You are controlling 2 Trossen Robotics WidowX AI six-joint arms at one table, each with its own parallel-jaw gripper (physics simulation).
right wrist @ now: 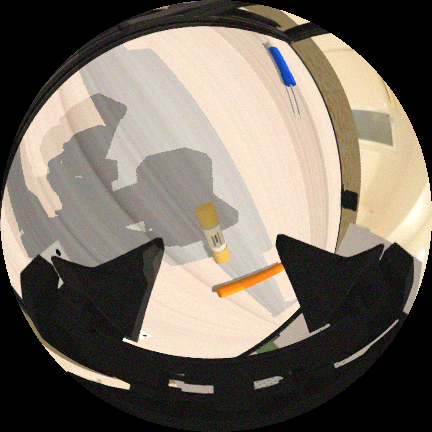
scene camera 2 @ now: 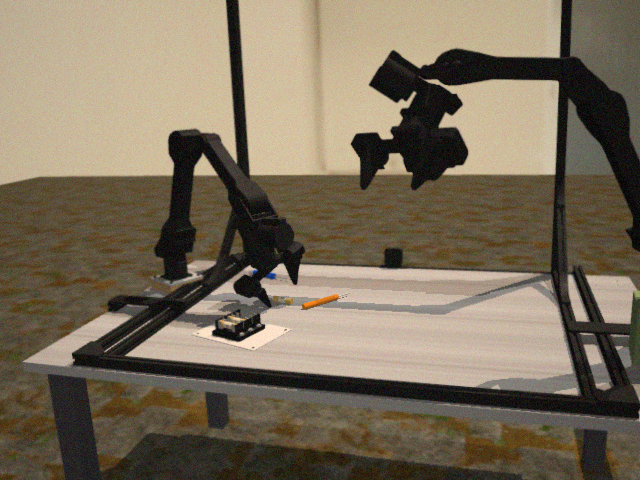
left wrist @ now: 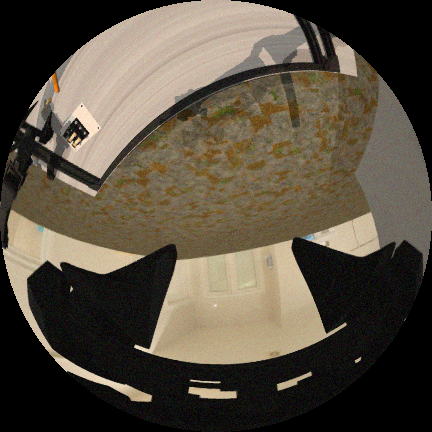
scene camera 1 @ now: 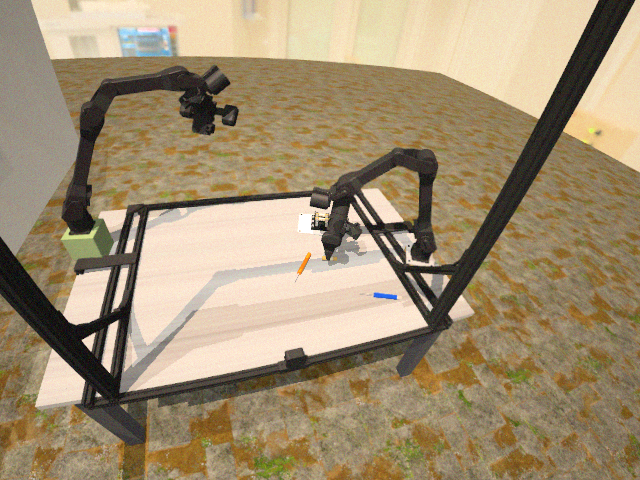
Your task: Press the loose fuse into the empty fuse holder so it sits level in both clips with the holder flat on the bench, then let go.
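Pixels of known places: left gripper, fingertip midpoint: (scene camera 2: 386,188) (left wrist: 236,247) (scene camera 1: 217,120); right gripper, fingertip midpoint: (right wrist: 220,242) (scene camera 2: 282,295) (scene camera 1: 329,256); left arm's base, origin of the base link: (scene camera 1: 82,228); right arm's base, origin of the base link: (scene camera 2: 176,276) (scene camera 1: 419,255).
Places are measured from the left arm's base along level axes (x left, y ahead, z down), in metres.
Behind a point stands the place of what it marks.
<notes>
The loose fuse (scene camera 1: 324,257) @[x -0.098, y 0.781, z 0.095 m] (scene camera 2: 282,300) @[x -0.091, y 0.798, z 0.100 m] (right wrist: 207,216) @[x -0.099, y 0.820, z 0.094 m], cream with gold end caps, lies on the bench beside the holder's board. My right gripper (scene camera 1: 329,254) @[x -0.097, y 0.799, z 0.090 m] (scene camera 2: 282,294) @[x -0.097, y 0.799, z 0.090 m] (right wrist: 220,242) @[x -0.097, y 0.799, z 0.090 m] is open low over it, with a finger to either side and none visibly touching it. The black fuse holder (scene camera 1: 321,220) (scene camera 2: 238,327) @[x 0.137, y 0.789, z 0.080 m] (left wrist: 76,129) @[x 0.102, y 0.781, z 0.084 m] sits on a white board (scene camera 1: 304,223) @[x 0.108, y 0.745, z 0.107 m] (scene camera 2: 256,342) @[x 0.142, y 0.747, z 0.107 m] (left wrist: 89,116) @[x 0.115, y 0.730, z 0.107 m] flat on the bench; cream fuses fill part of it and an empty place shows beside them. My left gripper (scene camera 1: 217,129) @[x 0.277, y 0.431, z -0.236 m] (scene camera 2: 390,188) @[x 0.277, y 0.431, z -0.236 m] (left wrist: 236,247) @[x 0.277, y 0.431, z -0.236 m] is open, empty and high above the bench.
An orange tool (scene camera 1: 303,263) @[x -0.119, y 0.704, z 0.096 m] (scene camera 2: 320,301) @[x -0.105, y 0.706, z 0.099 m] (left wrist: 55,83) (right wrist: 250,281) @[x -0.104, y 0.717, z 0.097 m] lies close to the loose fuse. A blue tool (scene camera 1: 385,296) @[x -0.285, y 0.940, z 0.097 m] (scene camera 2: 264,274) (right wrist: 283,66) @[x -0.272, y 0.935, z 0.097 m] with thin prongs lies farther off. A black frame (scene camera 1: 227,379) @[x -0.473, y 0.452, z 0.115 m] (scene camera 2: 330,379) @[x 0.286, y 0.531, z 0.089 m] borders the bench, and a green block (scene camera 1: 87,241) @[x -0.050, y 0.028, z 0.014 m] stands under the left arm.
</notes>
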